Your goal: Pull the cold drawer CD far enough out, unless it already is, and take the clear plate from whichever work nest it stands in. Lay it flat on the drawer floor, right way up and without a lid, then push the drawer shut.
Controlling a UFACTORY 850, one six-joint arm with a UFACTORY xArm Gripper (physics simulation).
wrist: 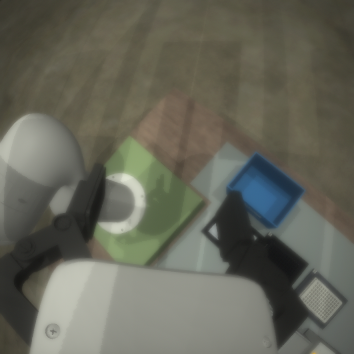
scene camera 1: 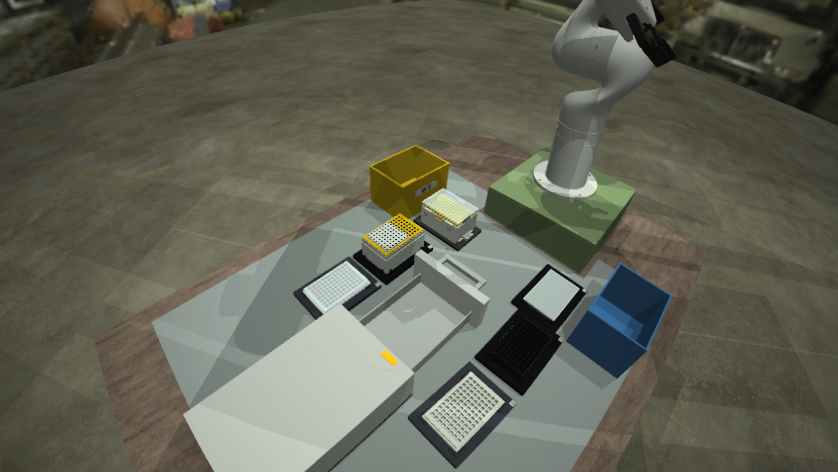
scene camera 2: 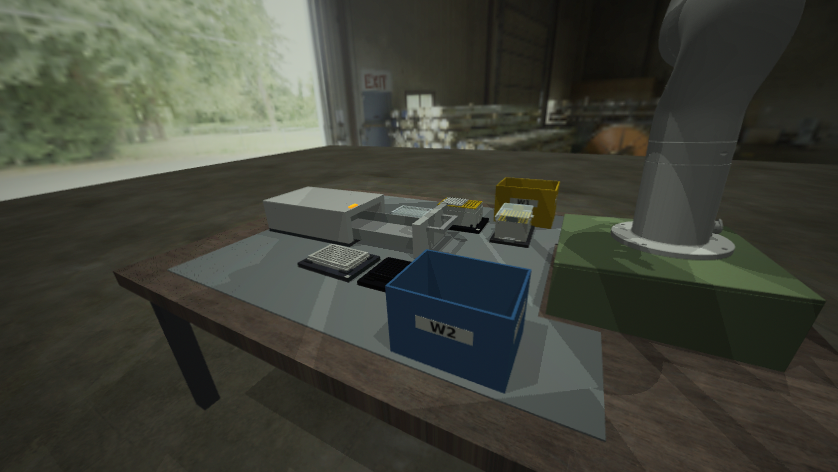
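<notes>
The clear plate [scene camera 1: 336, 287] [scene camera 2: 412, 211] sits flat in a dark work nest [scene camera 1: 302, 297], beside the drawer on its far-left side in scene camera 1. No lid shows on it. The drawer [scene camera 1: 413, 310] [scene camera 2: 384, 240] stands well out of its pale housing [scene camera 1: 304, 392] [scene camera 2: 310, 214]; its floor is bare. Its front panel [scene camera 1: 450, 287] [scene camera 2: 420, 235] carries a loop handle [scene camera 1: 480, 282]. I cannot read a drawer label. My gripper [scene camera 1: 657, 45] [wrist: 165, 191] is open and empty, high above the robot base side, far from plate and drawer. The gripper does not show in scene camera 2.
Nests hold a white plate [scene camera 1: 463, 410] [scene camera 2: 338, 256] [wrist: 321, 298], a black plate [scene camera 1: 521, 343] and a pale flat piece [scene camera 1: 551, 294]. Two tip racks [scene camera 1: 391, 243] [scene camera 1: 449, 215] stand near the yellow bin [scene camera 1: 389, 190] [scene camera 2: 527, 205]. A blue bin [scene camera 1: 609, 345] [scene camera 2: 451, 357] [wrist: 262, 192] stands opposite.
</notes>
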